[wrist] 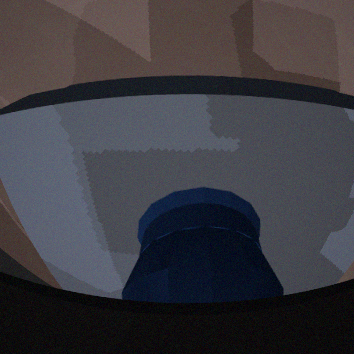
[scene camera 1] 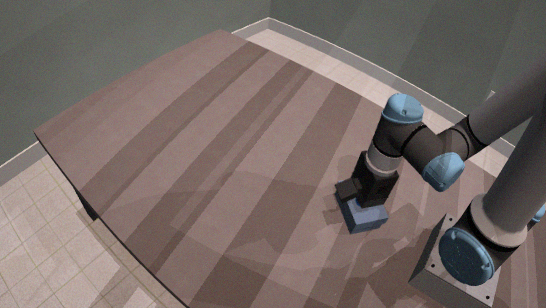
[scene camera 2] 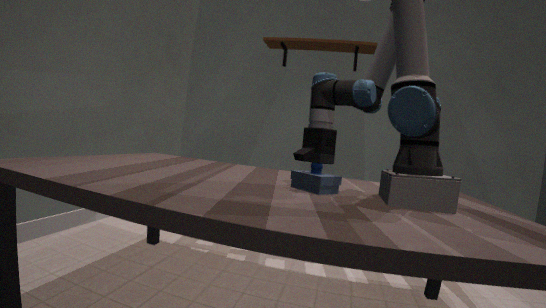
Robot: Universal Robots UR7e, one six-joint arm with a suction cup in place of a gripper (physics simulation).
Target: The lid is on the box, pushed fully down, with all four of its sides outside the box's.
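Where they show: hand, tool point: (wrist: 197, 209) (scene camera 2: 315, 177); arm's base, link origin: (scene camera 2: 417, 173).
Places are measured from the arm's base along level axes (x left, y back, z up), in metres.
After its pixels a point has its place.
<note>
The blue-grey lid (scene camera 1: 370, 214) {x 0.032, y -0.273, z -0.035 m} (scene camera 2: 304, 176) {x 0.034, y -0.341, z -0.046 m} (wrist: 150, 122) {x 0.043, y -0.323, z -0.036 m} sits level on the blue-grey box (scene camera 1: 367, 227) {x 0.041, y -0.262, z -0.072 m} (scene camera 2: 325, 190) {x 0.055, y -0.273, z -0.076 m}, which stands on the table. In scene camera 2 the lid's rim stands out a little past the box's visible sides, and part of the box wall shows below it. The far sides are hidden, and I cannot tell whether the lid is fully down. My blue suction cup (scene camera 1: 358, 204) (scene camera 2: 316, 169) (wrist: 200, 220) touches the lid's top and is shut on it, with the arm upright above.
The brown striped table (scene camera 1: 200, 135) {x 0.067, y -0.787, z -0.089 m} (scene camera 2: 175, 185) {x 0.245, y -0.645, z -0.089 m} carries the robot's grey base block (scene camera 1: 425, 280) {x 0.109, y -0.074, z -0.040 m} (scene camera 2: 422, 194) {x 0.111, y -0.010, z -0.047 m}, close beside the box. A wooden shelf (scene camera 2: 320, 45) is on the wall behind the arm.
</note>
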